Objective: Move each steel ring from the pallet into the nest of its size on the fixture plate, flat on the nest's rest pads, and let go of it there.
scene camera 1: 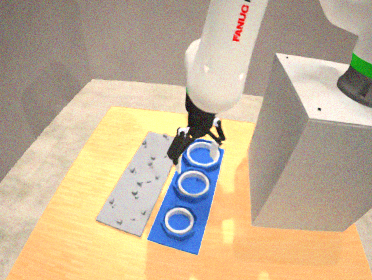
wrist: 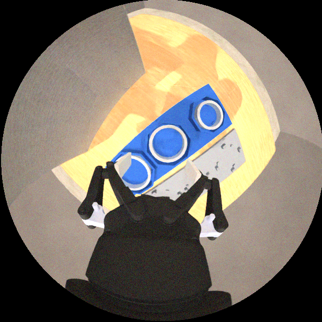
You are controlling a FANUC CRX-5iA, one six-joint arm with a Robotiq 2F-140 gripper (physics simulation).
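Places are measured from the arm's base along level axes (x ahead, y left, z up), in millimetres.
Where they show: gripper, fingertip midpoint: [scene camera 1: 195, 163]; arm's base, origin of the base link: [scene camera 1: 364, 93].
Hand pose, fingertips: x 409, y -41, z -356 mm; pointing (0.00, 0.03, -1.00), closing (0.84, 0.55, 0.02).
Each offset is from my fingertips to the top centre of the thing. "*": to the spot under its first point. Level surfaces: height alone.
Three pale rings lie flat within octagonal outlines on a blue plate [scene camera 1: 180, 244] [wrist: 182, 112]: the large ring @(* 47 mm right, 27 mm back, 54 mm down) [scene camera 1: 202, 164] [wrist: 149, 174] at the back, the medium ring @(* 91 mm left, 2 mm back, 56 mm down) [scene camera 1: 193, 195] [wrist: 150, 143] in the middle and the small ring @(* 228 mm left, 33 mm ahead, 55 mm down) [scene camera 1: 178, 232] [wrist: 197, 115] at the front. A grey plate @(3 mm left, 179 mm ahead, 81 mm down) [scene camera 1: 117, 200] [wrist: 225, 155] with small raised studs lies beside it; no ring shows on its visible part. My gripper [scene camera 1: 196, 158] [wrist: 158, 161] is open and empty above the blue plate's back half. One finger overlaps the large ring in both views. The fingers hide part of that ring.
The wooden table @(93 mm down) [scene camera 1: 70, 190] [wrist: 257, 130] carries both plates, with a narrow gap between them. A large grey block [scene camera 1: 300, 175] stands to the right in the scene view, with the robot's base on top. The arm [scene camera 1: 220, 65] reaches in above the plates' back ends.
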